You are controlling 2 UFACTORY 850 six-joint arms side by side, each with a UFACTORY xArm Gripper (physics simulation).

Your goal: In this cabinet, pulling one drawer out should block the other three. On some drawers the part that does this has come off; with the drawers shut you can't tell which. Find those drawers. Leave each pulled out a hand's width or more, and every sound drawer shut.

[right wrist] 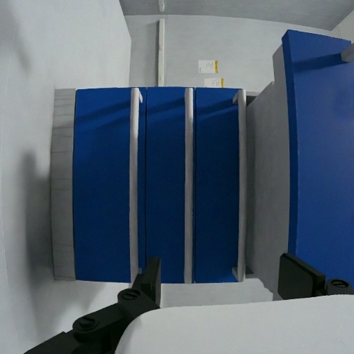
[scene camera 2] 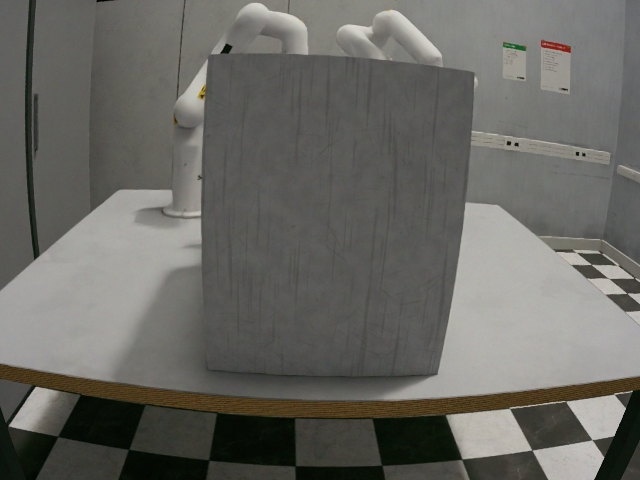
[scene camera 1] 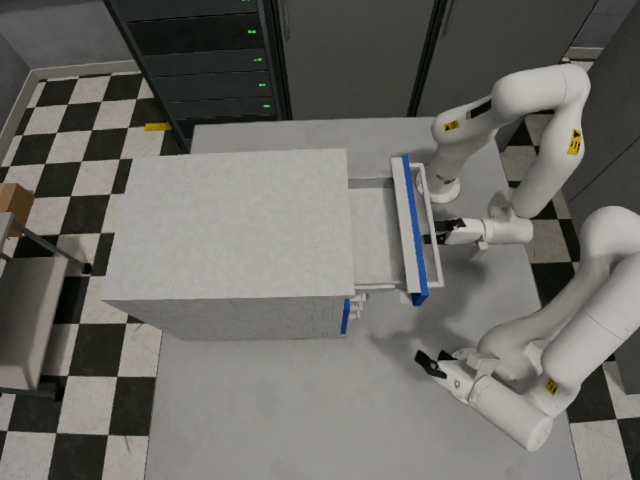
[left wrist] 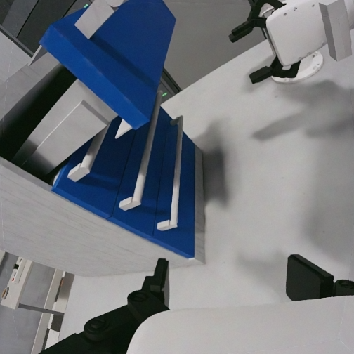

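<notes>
The cabinet [scene camera 1: 232,222] [scene camera 2: 336,206] [left wrist: 75,245] [right wrist: 63,185] has four blue-fronted drawers with pale bar handles. The top drawer [scene camera 1: 415,222] [left wrist: 120,65] [right wrist: 325,150] stands well out. The second drawer [right wrist: 215,185], third drawer [right wrist: 165,185] and bottom drawer [right wrist: 102,185] look shut, fronts flush. My right gripper [scene camera 1: 435,233] [left wrist: 240,60] [right wrist: 220,275] is open and empty, turned toward the lower fronts, with its fingertips below the top drawer's handle. My left gripper [scene camera 1: 433,356] [left wrist: 228,277] is open and empty, low in the picture and away from the cabinet. The drawer fronts are hidden in scene camera 2.
The cabinet stands on a grey table [scene camera 1: 268,403] [scene camera 2: 516,320]. The top drawer and its handle bar [scene camera 1: 436,258] overhang the space before the lower fronts. The right arm's base [scene camera 1: 439,191] stands close to that handle. A server rack [scene camera 1: 206,62] and a trolley [scene camera 1: 31,315] stand off the table.
</notes>
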